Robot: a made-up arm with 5 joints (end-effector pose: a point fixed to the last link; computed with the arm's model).
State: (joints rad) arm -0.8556 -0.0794 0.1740 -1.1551 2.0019
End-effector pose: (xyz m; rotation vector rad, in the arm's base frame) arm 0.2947 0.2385 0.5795 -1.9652 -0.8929 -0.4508
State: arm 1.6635 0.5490 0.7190 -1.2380 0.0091
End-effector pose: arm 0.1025 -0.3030 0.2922 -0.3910 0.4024 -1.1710
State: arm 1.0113 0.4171 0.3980 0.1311 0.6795
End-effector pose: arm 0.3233 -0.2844 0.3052 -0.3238 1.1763 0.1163
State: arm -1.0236 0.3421 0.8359 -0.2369 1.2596
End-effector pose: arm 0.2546 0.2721 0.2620 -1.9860 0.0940 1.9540
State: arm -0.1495 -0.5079 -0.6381 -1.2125 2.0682
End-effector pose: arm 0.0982 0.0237 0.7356 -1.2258 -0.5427 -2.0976
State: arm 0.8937 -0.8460 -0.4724 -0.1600 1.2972
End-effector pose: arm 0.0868 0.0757 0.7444 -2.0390 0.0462 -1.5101
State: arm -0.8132 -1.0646 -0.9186 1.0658 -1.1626
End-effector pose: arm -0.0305 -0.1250 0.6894 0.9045 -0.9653 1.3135
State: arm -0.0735 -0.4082 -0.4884 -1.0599 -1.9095
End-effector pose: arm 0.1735 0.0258 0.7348 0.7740 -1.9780 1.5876
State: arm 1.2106 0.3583 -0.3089 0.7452 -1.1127
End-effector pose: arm 0.2706 -0.3656 0.4750 0.8621 0.0282 -1.0318
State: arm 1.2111 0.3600 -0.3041 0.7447 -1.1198
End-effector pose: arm 0.2704 -0.3659 0.4731 0.8706 0.0274 -1.0364
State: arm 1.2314 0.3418 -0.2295 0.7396 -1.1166
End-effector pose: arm 0.2614 -0.3654 0.4598 0.9052 0.0611 -1.0647
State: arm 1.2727 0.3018 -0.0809 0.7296 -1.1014
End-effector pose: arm 0.2426 -0.3610 0.4348 0.9690 0.1304 -1.1145
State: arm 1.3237 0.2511 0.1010 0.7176 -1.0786
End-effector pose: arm 0.2192 -0.3502 0.4051 1.0493 0.2153 -1.1676
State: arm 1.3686 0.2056 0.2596 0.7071 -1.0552
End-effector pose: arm 0.1990 -0.3359 0.3804 1.1214 0.2887 -1.2061
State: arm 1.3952 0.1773 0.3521 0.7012 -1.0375
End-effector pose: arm 0.1876 -0.3256 0.3670 1.1626 0.3321 -1.2235
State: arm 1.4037 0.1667 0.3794 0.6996 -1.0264
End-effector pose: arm 0.1841 -0.3222 0.3638 1.1707 0.3471 -1.2249
